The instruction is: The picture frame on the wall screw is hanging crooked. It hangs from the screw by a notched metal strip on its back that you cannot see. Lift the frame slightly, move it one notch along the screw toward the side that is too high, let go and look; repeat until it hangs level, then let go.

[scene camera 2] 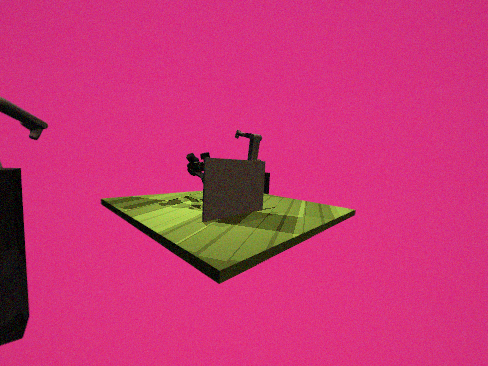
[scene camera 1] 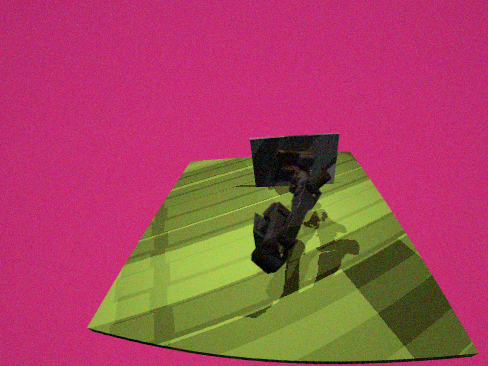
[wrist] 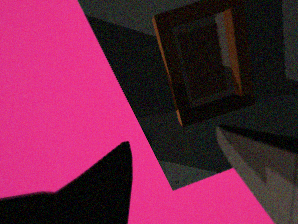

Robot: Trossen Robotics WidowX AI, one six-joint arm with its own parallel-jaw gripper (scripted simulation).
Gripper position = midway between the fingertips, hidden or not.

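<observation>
The gripper (wrist: pixel 173 140) is visible in the scene, and so is a grey wall panel (scene camera 1: pixel 265 151). The wrist view shows the grey wall panel (wrist: pixel 186 155) too.
</observation>
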